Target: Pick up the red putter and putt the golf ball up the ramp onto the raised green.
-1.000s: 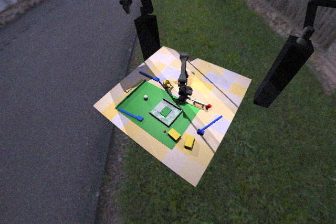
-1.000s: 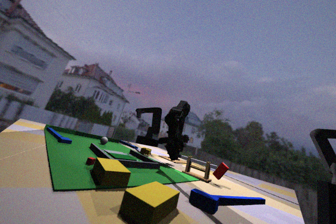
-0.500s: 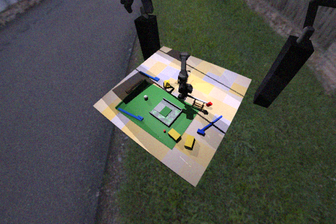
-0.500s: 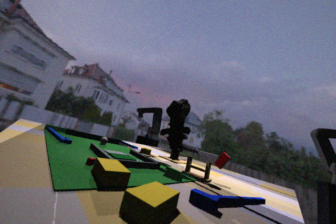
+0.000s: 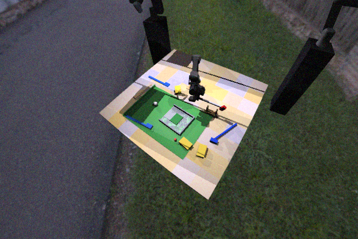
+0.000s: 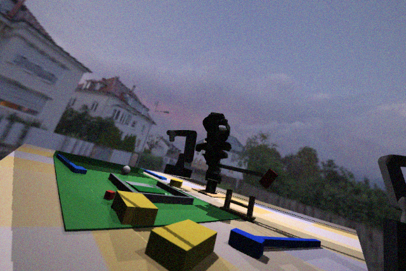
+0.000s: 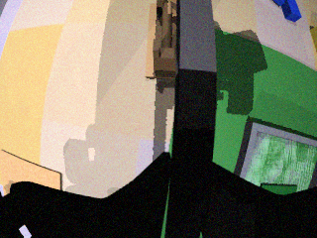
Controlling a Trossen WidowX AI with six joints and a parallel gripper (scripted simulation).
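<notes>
Now: gripper tip 12 cm to the right of the red putter and 3 cm below it. Round my gripper tip: green mat 23 cm to the right, 21 cm ahead, 12 cm below; small red cube 38 cm ahead, 11 cm below, 4 cm to the right; small wooden stand 14 cm to the left, 9 cm below.
</notes>
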